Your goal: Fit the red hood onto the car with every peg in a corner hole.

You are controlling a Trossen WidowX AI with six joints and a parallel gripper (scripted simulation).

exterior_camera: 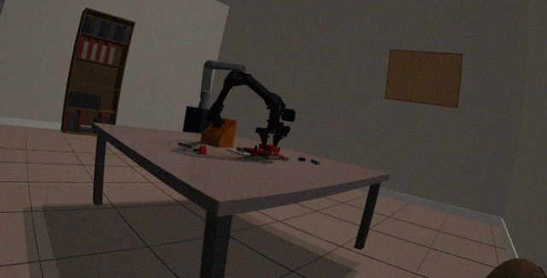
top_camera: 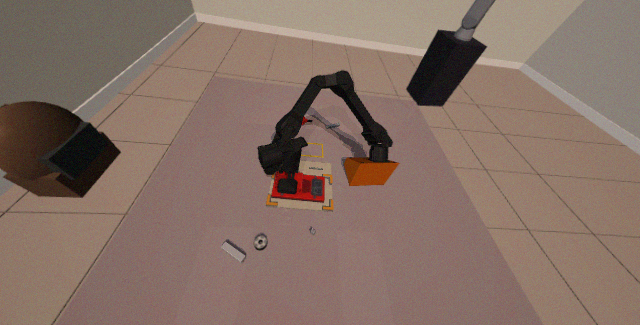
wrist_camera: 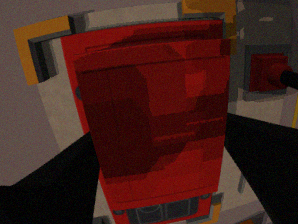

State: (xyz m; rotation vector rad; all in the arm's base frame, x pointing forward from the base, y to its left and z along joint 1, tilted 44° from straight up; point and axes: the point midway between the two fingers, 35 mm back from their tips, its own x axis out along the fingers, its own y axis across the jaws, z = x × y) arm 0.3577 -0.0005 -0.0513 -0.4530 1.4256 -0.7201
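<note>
Right now my gripper tip is 3 cm above the grey engine block. From my gripper tip the other things lie so: wheel (10 cm ahead, 20 cm to the left, 4 cm below); red hood (1 cm above); screw (7 cm behind, 18 cm to the left, 4 cm below).
</note>
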